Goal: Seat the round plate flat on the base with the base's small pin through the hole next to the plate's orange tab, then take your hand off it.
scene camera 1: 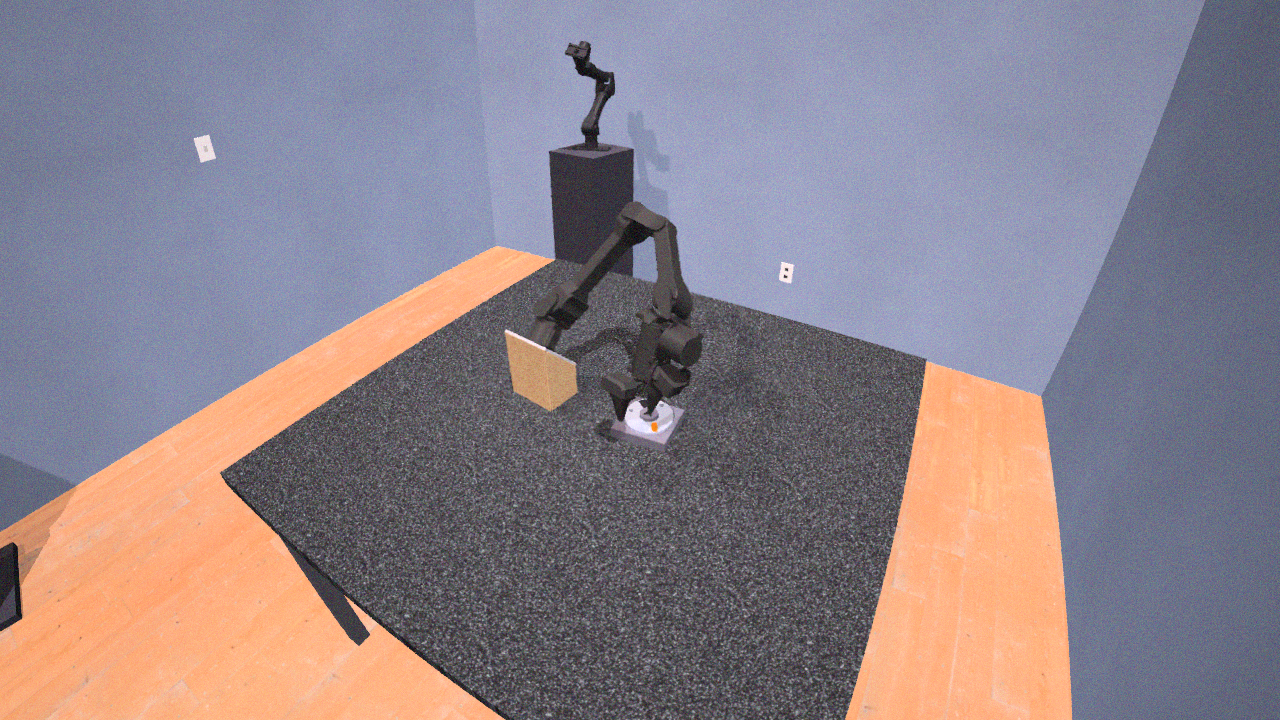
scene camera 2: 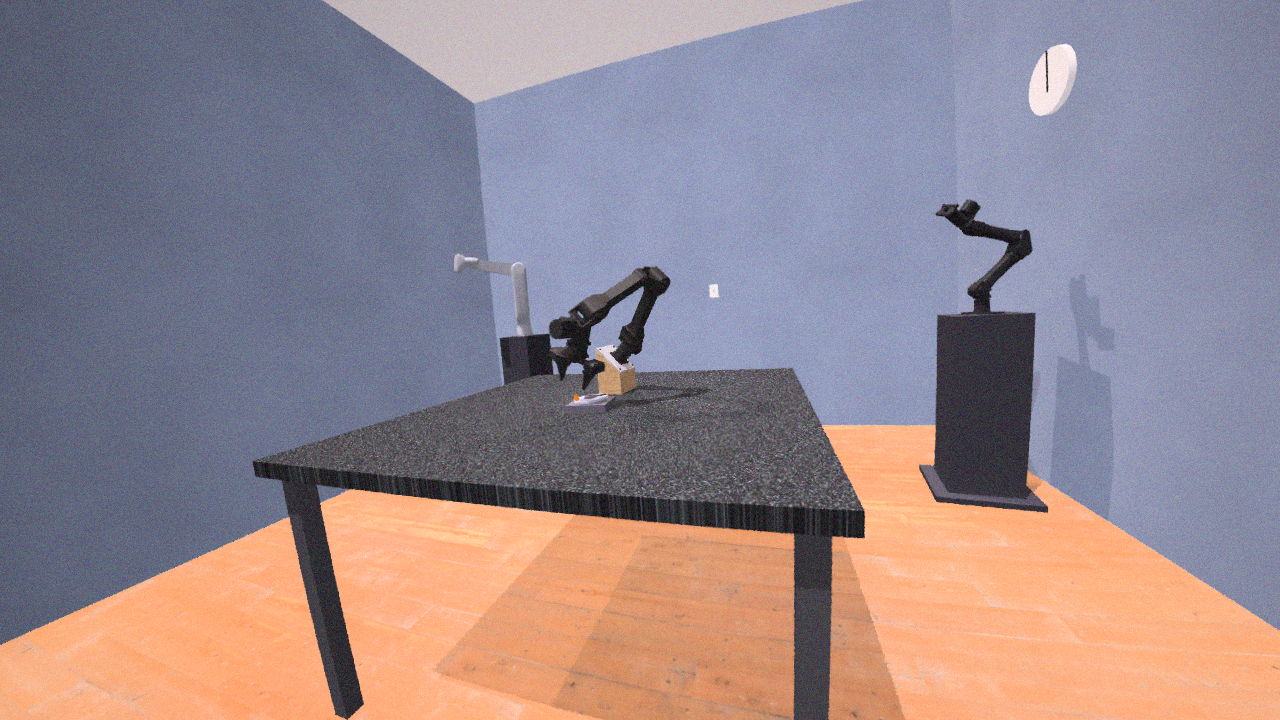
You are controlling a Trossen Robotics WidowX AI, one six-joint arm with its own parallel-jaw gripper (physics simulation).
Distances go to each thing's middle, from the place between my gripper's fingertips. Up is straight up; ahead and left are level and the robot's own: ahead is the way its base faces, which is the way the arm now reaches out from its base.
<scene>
I see my gripper 6 cm to the right of the round white plate (scene camera 1: 634,422), 4 cm above it and 1 cm past it.
</scene>
